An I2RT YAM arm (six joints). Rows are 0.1 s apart.
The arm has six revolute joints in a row. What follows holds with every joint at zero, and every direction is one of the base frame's.
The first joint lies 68 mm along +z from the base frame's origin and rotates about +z.
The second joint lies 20 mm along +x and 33.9 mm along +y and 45.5 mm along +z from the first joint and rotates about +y.
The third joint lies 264 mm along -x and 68.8 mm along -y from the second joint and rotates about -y.
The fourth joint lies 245 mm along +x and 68.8 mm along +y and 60 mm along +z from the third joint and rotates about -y.
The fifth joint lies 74 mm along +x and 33.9 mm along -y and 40.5 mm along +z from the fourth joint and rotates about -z.
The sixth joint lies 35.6 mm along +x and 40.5 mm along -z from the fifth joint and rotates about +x.
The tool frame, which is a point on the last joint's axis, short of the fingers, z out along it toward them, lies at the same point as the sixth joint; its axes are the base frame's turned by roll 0, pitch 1.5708 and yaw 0 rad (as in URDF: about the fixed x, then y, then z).
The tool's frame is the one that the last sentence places.
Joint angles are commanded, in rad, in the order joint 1, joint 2, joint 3, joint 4, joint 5, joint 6. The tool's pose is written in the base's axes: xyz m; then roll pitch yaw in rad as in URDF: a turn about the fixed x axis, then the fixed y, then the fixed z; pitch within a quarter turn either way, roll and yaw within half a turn. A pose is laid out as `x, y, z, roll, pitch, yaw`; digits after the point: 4 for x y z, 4 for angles.
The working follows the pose.
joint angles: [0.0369, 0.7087, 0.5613, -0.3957, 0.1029, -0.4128]
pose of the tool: 0.1644, 0.0024, 0.2521, -2.4900, 0.8678, -2.4395
Where each joint sits with the arm in this pose, in the base's axes (m; each line is computed from the numbers above, not from the rounded line before):
joint 1: 0.0000 0.0000 0.0680
joint 2: 0.0187 0.0346 0.1135
joint 3: -0.1790 -0.0415 0.2853
joint 4: 0.0694 0.0365 0.3087
joint 5: 0.1549 0.0057 0.3051
joint 6: 0.1644 0.0024 0.2521
the tool: 0.1644 0.0024 0.2521

